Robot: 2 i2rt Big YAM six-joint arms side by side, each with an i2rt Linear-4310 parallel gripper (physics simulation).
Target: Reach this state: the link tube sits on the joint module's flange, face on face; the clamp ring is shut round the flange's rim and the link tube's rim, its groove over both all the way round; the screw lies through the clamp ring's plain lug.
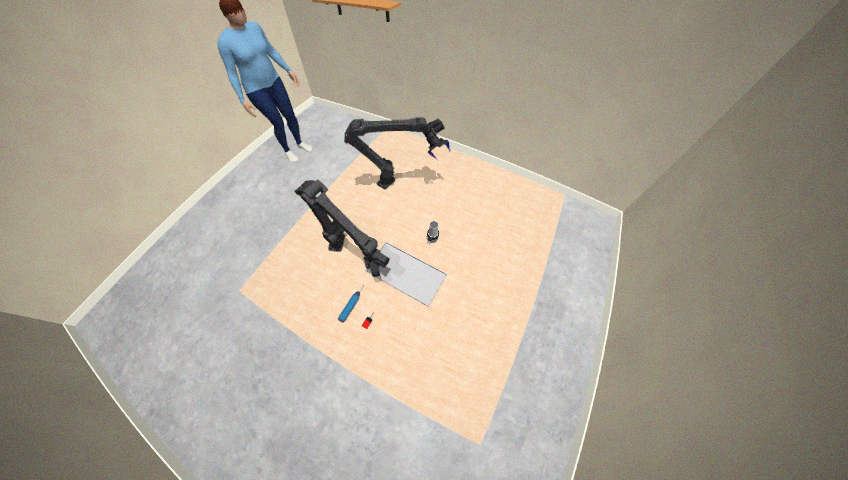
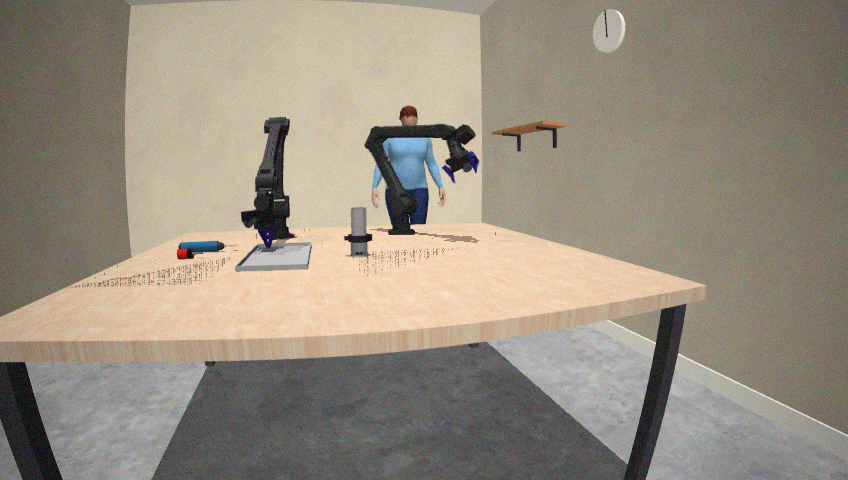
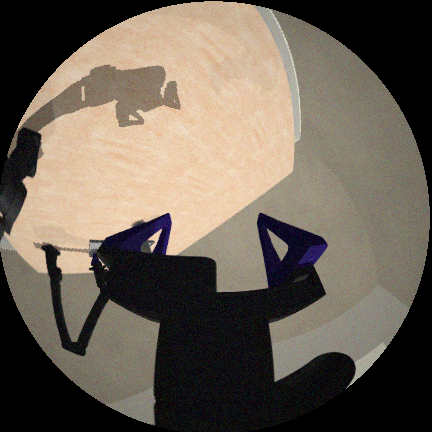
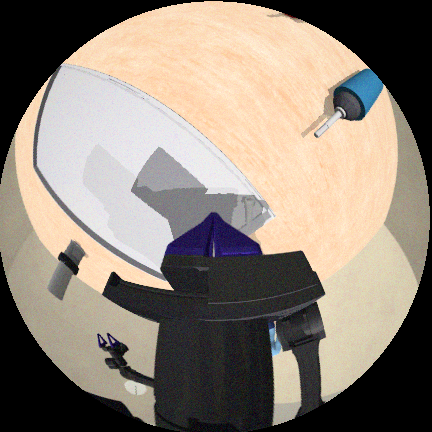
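Where they show: left gripper, fingertip midpoint: (image 1: 444, 156) (image 2: 464, 177) (image 3: 213, 217) (image 4: 102, 332); right gripper, fingertip midpoint: (image 2: 268, 248) (image 3: 94, 252) (image 4: 213, 217); left arm's base, origin of the base link: (image 1: 386, 182) (image 2: 401, 233); right arm's base, origin of the base link: (image 1: 336, 242) (image 2: 279, 237) (image 3: 50, 249).
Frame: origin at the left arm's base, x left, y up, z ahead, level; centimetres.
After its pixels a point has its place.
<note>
The grey link tube (image 1: 433, 226) @[z 53.8, x -19.6, y 16.0 cm] (image 2: 358, 220) @[z 55.9, x -18.4, y 12.0 cm] (image 4: 59, 284) @[z 52.4, x -20.7, y 12.5 cm] stands upright on the grey joint module (image 2: 358, 249) @[z 56.2, x -18.5, y 2.5 cm] (image 4: 76, 247) @[z 52.9, x -21.2, y 1.0 cm]. The black clamp ring (image 1: 432, 236) (image 2: 358, 238) @[z 57.0, x -18.4, y 6.3 cm] (image 4: 68, 262) @[z 52.5, x -21.9, y 6.0 cm] is round the joint between them; its groove and how far it is shut are too small to tell. I cannot make out the screw. My left gripper (image 1: 441, 152) @[z 32.2, x 22.3, y 26.1 cm] (image 2: 464, 177) @[z 32.2, x 22.3, y 26.1 cm] (image 3: 213, 217) @[z 32.2, x 22.3, y 26.1 cm] (image 4: 101, 332) @[z 32.2, x 22.3, y 26.1 cm] is open and empty, high above the table and away from the tube. My right gripper (image 1: 376, 275) @[z 37.7, x -54.1, y 0.4 cm] (image 2: 268, 245) @[z 37.7, x -54.1, y 0.4 cm] (image 4: 213, 217) @[z 37.7, x -54.1, y 0.4 cm] is shut, fingertips together, low at the tray's end.
The shallow grey tray (image 1: 422, 282) @[z 65.4, x -45.4, y 0.4 cm] (image 2: 273, 267) @[z 75.0, x -43.2, y 0.9 cm] (image 4: 60, 125) lies beside the tube. A blue driver (image 1: 349, 306) @[z 43.0, x -81.0, y 3.9 cm] (image 2: 201, 246) @[z 44.2, x -80.1, y 2.4 cm] (image 4: 367, 92) and a smaller red-handled tool (image 1: 367, 322) @[z 56.1, x -81.5, y 3.2 cm] (image 2: 185, 253) @[z 57.1, x -80.9, y 2.1 cm] lie on the table near it. A person (image 1: 252, 65) (image 2: 408, 160) stands behind the arms.
</note>
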